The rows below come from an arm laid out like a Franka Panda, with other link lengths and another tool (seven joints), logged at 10 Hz.
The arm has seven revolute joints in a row. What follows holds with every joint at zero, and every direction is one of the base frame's. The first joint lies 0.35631 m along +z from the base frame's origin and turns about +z. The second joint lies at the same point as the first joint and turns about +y. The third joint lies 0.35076 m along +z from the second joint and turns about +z. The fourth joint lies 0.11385 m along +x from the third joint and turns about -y. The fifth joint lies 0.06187 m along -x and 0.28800 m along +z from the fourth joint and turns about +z. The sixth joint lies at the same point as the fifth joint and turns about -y. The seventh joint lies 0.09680 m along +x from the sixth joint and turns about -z. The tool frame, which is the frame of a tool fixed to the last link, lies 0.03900 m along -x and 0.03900 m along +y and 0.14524 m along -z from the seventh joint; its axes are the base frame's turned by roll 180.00, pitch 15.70 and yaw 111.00 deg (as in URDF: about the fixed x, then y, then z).
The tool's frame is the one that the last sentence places.
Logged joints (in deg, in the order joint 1, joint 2, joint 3, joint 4, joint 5, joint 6, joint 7), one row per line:
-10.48, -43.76, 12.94, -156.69, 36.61, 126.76, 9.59
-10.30, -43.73, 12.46, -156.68, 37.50, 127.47, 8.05
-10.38, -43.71, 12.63, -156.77, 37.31, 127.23, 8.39
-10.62, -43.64, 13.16, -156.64, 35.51, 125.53, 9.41
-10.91, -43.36, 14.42, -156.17, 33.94, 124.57, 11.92
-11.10, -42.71, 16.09, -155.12, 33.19, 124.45, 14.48
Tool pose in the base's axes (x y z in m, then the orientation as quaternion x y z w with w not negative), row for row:
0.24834, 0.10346, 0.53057, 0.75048, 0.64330, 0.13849, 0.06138
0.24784, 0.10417, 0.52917, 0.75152, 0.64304, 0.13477, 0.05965
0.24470, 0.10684, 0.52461, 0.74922, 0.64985, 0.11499, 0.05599
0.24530, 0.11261, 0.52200, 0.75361, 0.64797, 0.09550, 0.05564
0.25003, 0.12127, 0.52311, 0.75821, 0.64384, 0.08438, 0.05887
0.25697, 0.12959, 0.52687, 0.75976, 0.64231, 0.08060, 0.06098
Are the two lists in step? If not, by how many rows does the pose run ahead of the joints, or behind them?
The pose runs 1 row ahead of the joints: the pose in row i belongs to the joints in row i + 1.
